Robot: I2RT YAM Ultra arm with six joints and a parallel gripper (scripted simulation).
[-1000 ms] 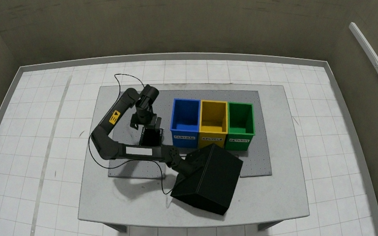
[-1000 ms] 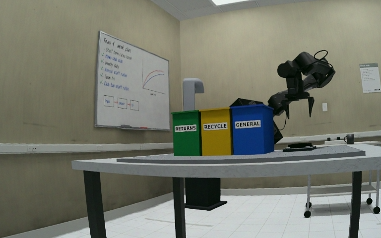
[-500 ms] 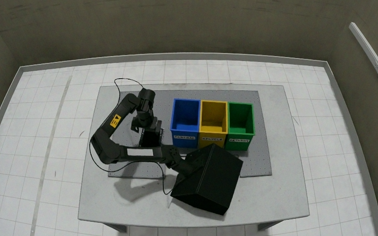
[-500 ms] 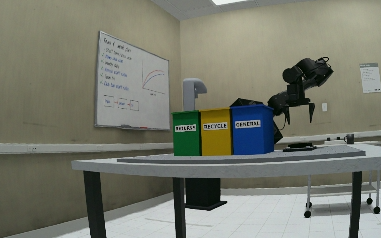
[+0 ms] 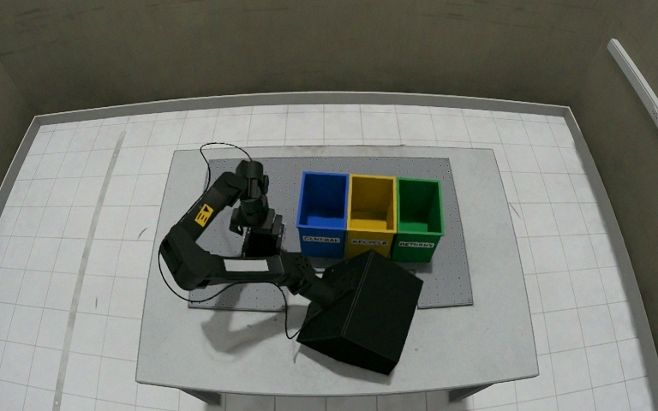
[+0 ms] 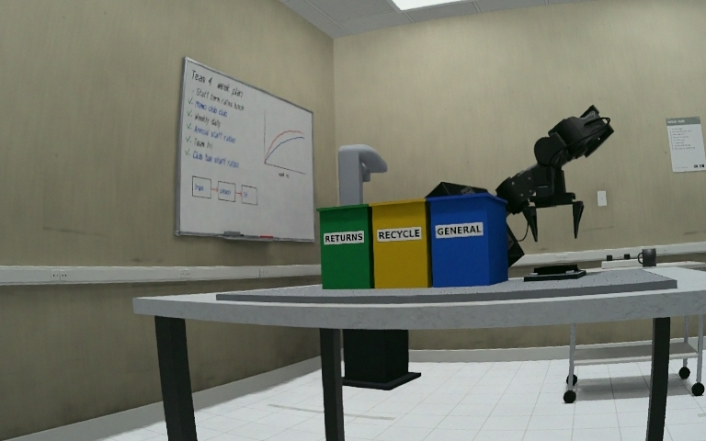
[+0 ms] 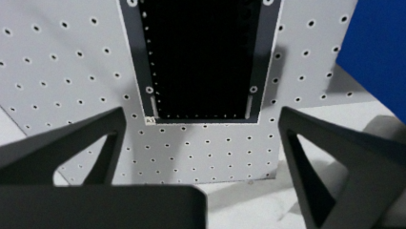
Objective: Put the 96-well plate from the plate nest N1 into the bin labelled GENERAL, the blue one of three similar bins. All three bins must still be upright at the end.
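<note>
My gripper is now 10 mm short of the black 96-well plate and 70 mm above it. The rest, counted from my hand: yellow recycle bin (90 mm ahead, 310 mm to the right); then plate nest N1 (10 mm ahead, 90 mm below); then blue general bin (90 mm ahead, 170 mm to the right).
</note>
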